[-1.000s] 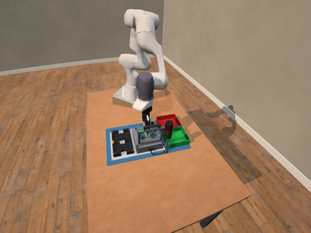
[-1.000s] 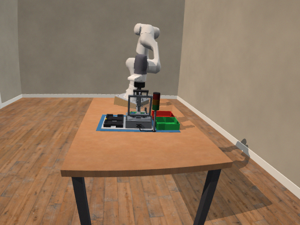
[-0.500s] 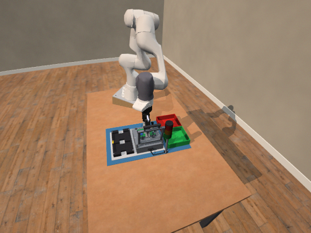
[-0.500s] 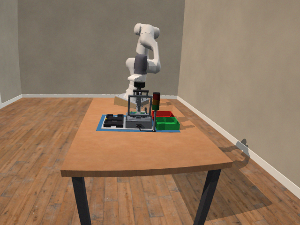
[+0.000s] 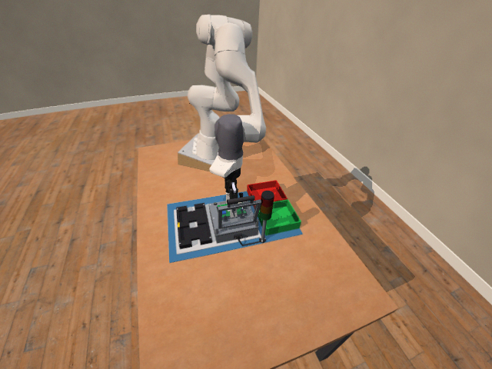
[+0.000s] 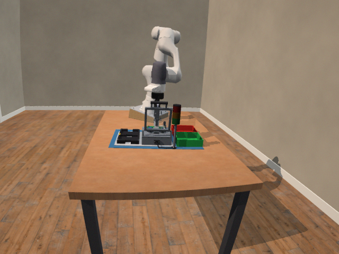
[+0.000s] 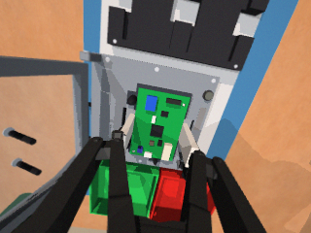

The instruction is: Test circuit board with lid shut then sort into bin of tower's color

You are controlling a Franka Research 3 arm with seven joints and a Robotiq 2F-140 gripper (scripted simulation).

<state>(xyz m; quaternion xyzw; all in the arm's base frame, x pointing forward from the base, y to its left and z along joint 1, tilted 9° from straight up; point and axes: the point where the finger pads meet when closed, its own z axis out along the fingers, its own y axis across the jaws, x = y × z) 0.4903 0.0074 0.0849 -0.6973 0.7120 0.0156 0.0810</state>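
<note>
Now: the green circuit board 2 cm below my hand. Round my hand: tester lid (12 cm ahead, 8 cm above); then green bin (20 cm to the left, 9 cm below, 5 cm ahead); then dark plate (3 cm below, 1 cm to the left, 1 cm ahead).
</note>
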